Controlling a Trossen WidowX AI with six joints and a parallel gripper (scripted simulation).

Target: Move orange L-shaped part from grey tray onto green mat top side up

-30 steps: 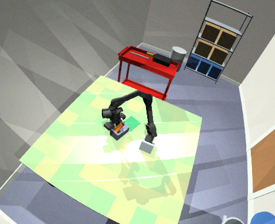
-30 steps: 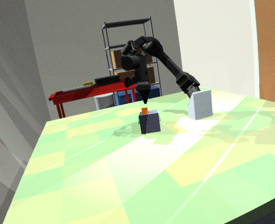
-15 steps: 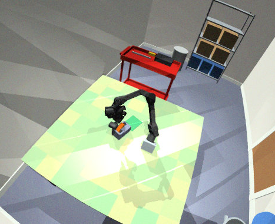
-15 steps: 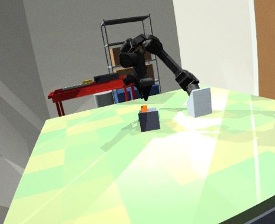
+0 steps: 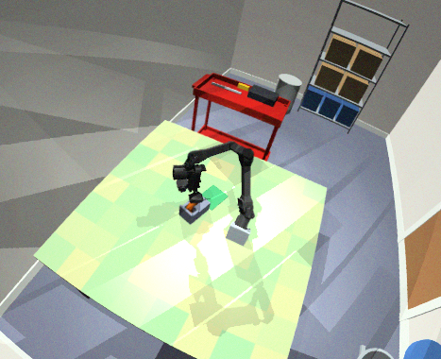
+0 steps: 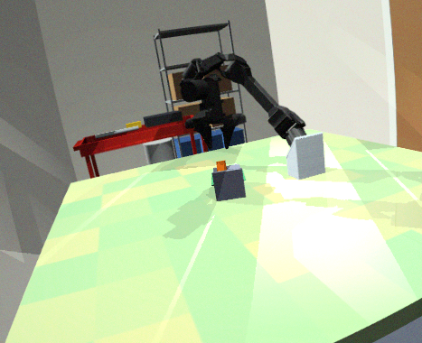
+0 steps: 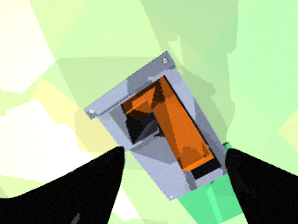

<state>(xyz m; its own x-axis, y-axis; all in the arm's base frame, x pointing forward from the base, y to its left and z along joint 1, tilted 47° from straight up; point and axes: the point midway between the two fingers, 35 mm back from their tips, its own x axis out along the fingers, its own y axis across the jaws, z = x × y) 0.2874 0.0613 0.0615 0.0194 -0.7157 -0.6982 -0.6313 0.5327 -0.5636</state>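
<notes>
Right now the orange l-shaped part is 1 cm behind my gripper tip and 11 cm below it. Also, from my gripper tip: green mat: 7 cm behind, 17 cm to the right, 16 cm below.
</notes>
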